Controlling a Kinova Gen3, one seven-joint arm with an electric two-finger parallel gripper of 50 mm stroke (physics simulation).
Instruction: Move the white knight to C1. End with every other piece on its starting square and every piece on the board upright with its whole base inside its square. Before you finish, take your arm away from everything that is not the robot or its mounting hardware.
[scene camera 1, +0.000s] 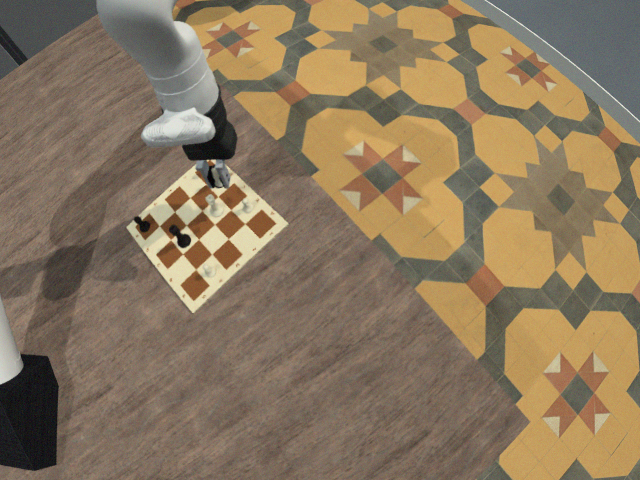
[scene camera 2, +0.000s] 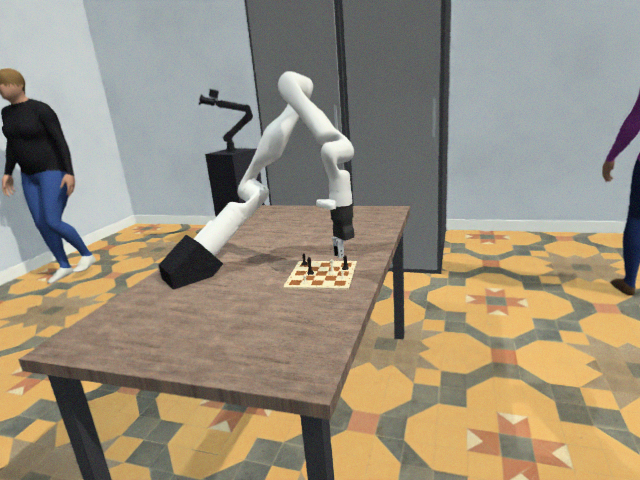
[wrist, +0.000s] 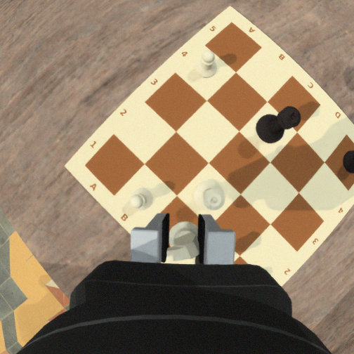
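Seen in the pictures: gripper, fingertip midpoint: (scene camera 1: 220, 182) (scene camera 2: 339, 256); arm's base, origin of the base link: (scene camera 2: 204, 249).
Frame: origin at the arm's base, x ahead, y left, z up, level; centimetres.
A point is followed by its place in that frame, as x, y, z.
Observation:
The white knight (wrist: 184, 246) (scene camera 1: 217, 178) {48.3, 15.8, -0.4} is between the closed fingers of my gripper (wrist: 183, 230) (scene camera 1: 214, 181) {48.4, 15.7, -1.6} (scene camera 2: 338, 253) {48.4, 15.7, -1.6}, raised above the chessboard (wrist: 230, 13) (scene camera 1: 194, 306) {36.7, 0.3, -8.2} (scene camera 2: 291, 286) {38.4, 0.6, -8.2}. In the wrist view the knight overlaps the lower part of brown square C1 (wrist: 180, 206) (scene camera 1: 234, 195) {49.6, 16.3, -8.2}; its exact place over the squares is hard to tell. A white pawn (wrist: 140, 199) (scene camera 1: 247, 205) {51.2, 12.3, -6.2} stands upright on B1. A taller white piece (wrist: 209, 195) (scene camera 1: 215, 207) {45.9, 14.4, -6.3} stands upright on C2, close to the fingers in the wrist view.
A white pawn (wrist: 206, 66) (scene camera 1: 208, 269) {41.5, 4.2, -5.5} stands on A4. A tall black piece (wrist: 270, 129) (scene camera 1: 183, 239) {38.8, 11.4, -6.5} stands on C4, a small black piece (wrist: 350, 161) (scene camera 1: 143, 225) {32.1, 17.6, -6.9} on E5. Another black piece (scene camera 2: 345, 264) {48.3, 19.8, -6.4} stands near the fingers, on D1 as best I can tell.

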